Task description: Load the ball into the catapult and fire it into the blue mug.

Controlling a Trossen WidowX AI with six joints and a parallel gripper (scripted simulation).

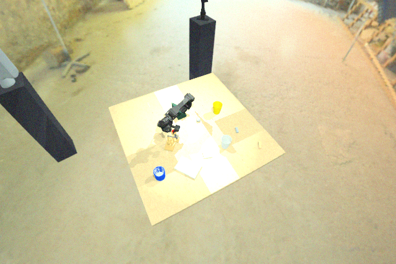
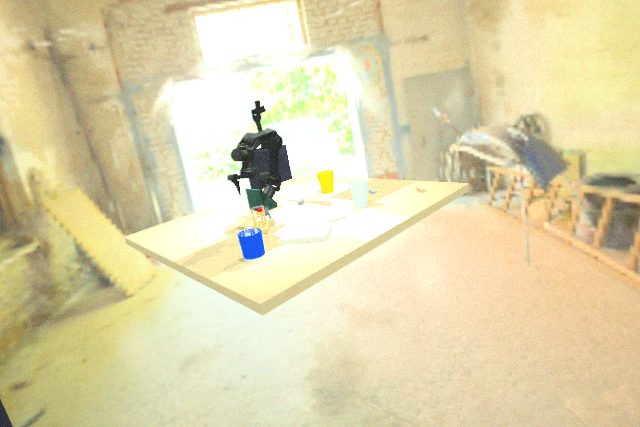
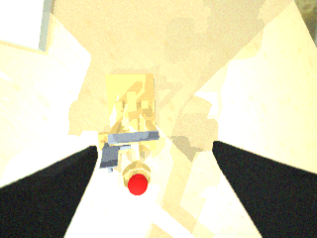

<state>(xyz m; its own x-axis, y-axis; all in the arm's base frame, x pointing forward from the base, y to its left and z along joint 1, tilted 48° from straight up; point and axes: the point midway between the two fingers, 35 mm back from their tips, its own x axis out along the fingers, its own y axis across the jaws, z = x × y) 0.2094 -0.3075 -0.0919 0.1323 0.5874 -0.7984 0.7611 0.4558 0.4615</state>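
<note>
Right now the red ball is 11 cm below my gripper tip, 8 cm to the left of it and 6 cm behind it. From my gripper tip the other things lie so: wooden catapult (12 cm below, 5 cm to the left); then white slab (30 cm ahead, 16 cm below); then blue mug (24 cm ahead, 23 cm to the right, 14 cm below).
</note>
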